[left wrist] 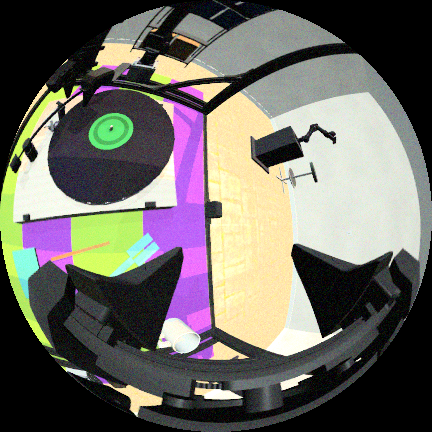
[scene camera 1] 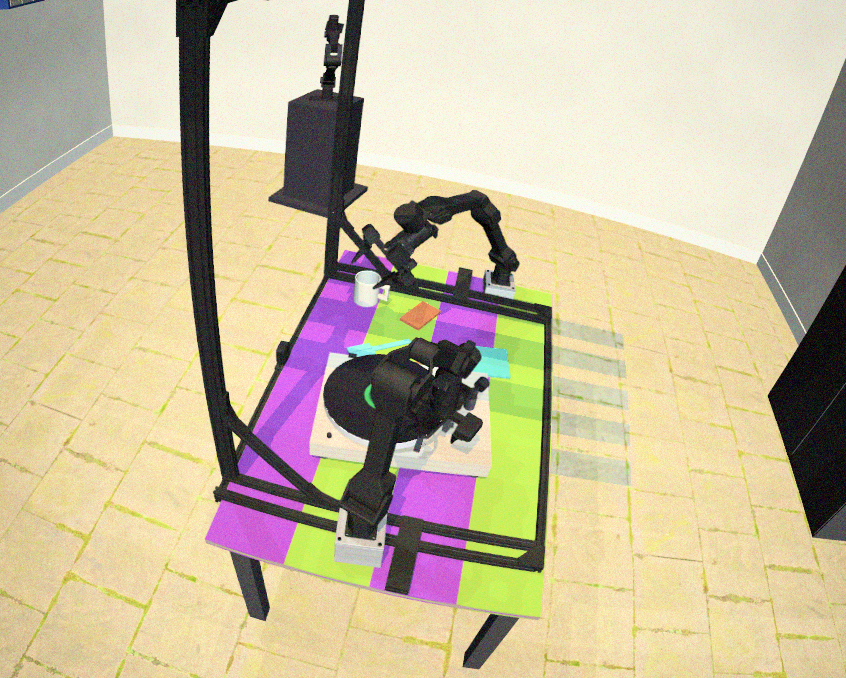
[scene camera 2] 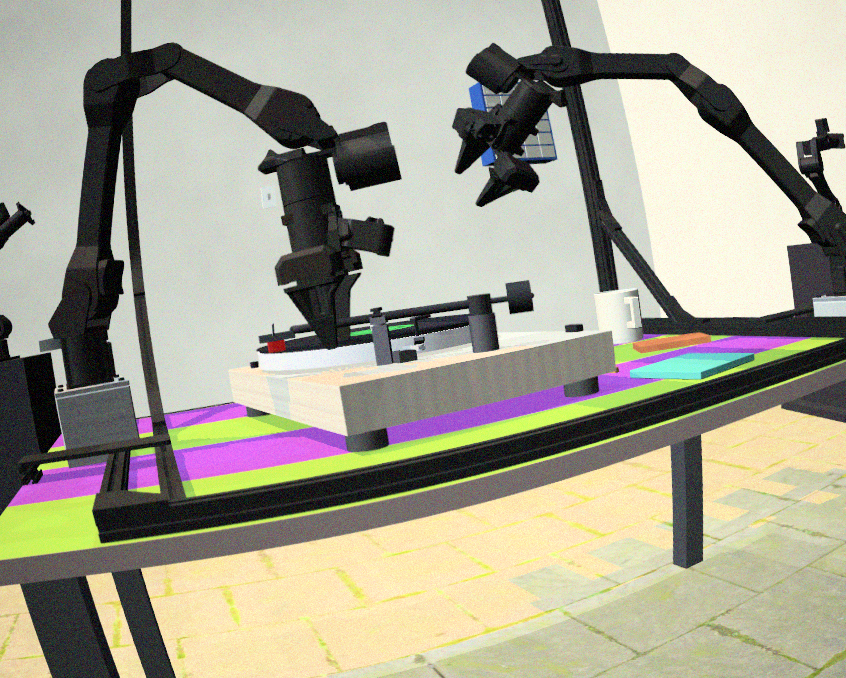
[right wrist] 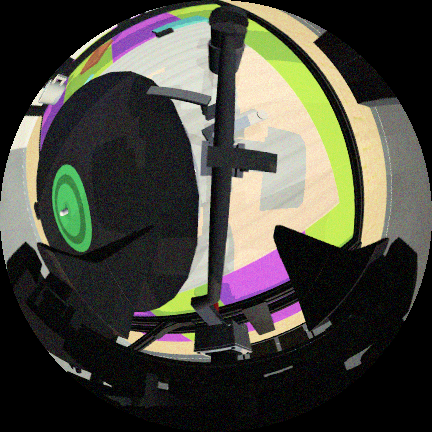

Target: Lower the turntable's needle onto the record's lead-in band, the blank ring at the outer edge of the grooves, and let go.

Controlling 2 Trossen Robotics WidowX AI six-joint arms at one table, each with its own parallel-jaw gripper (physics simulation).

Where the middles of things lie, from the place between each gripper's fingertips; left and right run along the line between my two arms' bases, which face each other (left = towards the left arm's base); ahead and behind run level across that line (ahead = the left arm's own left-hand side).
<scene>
The black record [scene camera 2: 427,324] lies 18 cm to the right of my left hand, 18 cm below it and 17 cm ahead of it. Round my left hand: tonearm [scene camera 2: 519,297]: 34 cm ahead, 18 cm to the right, 16 cm below; then turntable [scene camera 2: 358,390]: 22 cm ahead, 21 cm below, 17 cm to the right; then white mug [scene camera 2: 619,310]: 26 cm to the left, 23 cm below, 7 cm behind.
The tonearm lies 6 cm to the left of my right hand, 2 cm ahead of it and 2 cm above it. From my right hand the other things lie so: black record: 15 cm behind, 5 cm to the left; then turntable: 10 cm behind, 7 cm to the left, 3 cm below; then white mug: 49 cm to the left, 39 cm behind, 4 cm below.
</scene>
